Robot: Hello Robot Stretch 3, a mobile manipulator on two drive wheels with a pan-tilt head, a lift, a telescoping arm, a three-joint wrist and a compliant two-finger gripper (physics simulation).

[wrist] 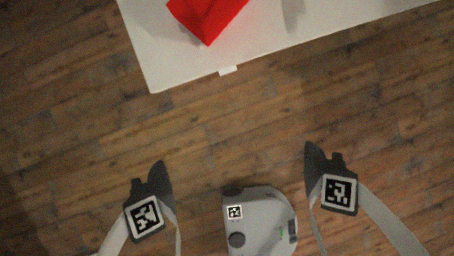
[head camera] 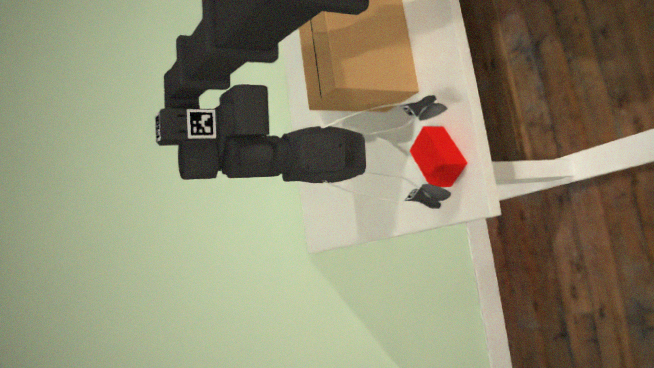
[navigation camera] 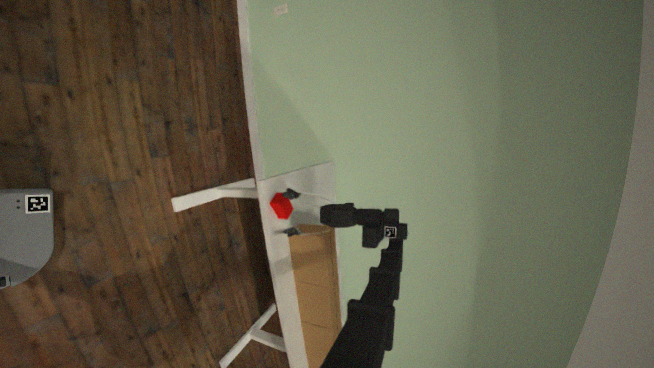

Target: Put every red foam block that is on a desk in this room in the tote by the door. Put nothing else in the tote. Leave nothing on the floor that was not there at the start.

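A red foam block lies on the white desk, near its corner and front edge. The wrist view cuts off part of the block at the top. My gripper is open and empty. In the head and navigation views its fingers appear on either side of the block. In the wrist view the block lies beyond the fingertips, and floor shows between the fingers. The tote and the door do not show in these views.
Cardboard boxes stand on the desk along the green wall, close to one finger. White desk legs reach out over the wooden floor. My grey base stands away from the desk.
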